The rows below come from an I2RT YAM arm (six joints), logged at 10 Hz.
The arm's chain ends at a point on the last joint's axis. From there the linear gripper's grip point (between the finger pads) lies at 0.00 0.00 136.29 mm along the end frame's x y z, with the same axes.
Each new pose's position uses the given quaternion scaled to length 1; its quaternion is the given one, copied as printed.
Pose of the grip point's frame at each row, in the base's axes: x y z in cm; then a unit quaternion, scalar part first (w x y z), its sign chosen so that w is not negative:
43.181, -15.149, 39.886, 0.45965, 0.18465, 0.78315, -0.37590
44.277, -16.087, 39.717, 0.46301, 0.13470, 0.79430, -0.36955
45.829, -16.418, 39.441, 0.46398, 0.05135, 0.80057, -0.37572
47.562, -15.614, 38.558, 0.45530, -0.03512, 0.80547, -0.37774
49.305, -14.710, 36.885, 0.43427, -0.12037, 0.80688, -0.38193
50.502, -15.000, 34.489, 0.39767, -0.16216, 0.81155, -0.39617
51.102, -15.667, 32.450, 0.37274, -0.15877, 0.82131, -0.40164
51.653, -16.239, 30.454, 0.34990, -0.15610, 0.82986, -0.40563
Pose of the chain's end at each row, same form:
35.261, -4.811, 43.904, 0.45965, 0.18465, 0.78315, -0.37590
35.609, -6.386, 43.780, 0.46301, 0.13470, 0.79430, -0.36955
36.230, -7.570, 43.354, 0.46398, 0.05135, 0.80057, -0.37572
37.204, -7.756, 42.647, 0.45530, -0.03512, 0.80547, -0.37774
38.501, -7.735, 41.397, 0.43427, -0.12037, 0.80688, -0.38193
39.954, -7.994, 39.529, 0.39767, -0.16216, 0.81155, -0.39617
41.019, -8.289, 37.895, 0.37274, -0.15877, 0.82131, -0.40164
42.012, -8.552, 36.261, 0.34990, -0.15610, 0.82986, -0.40563

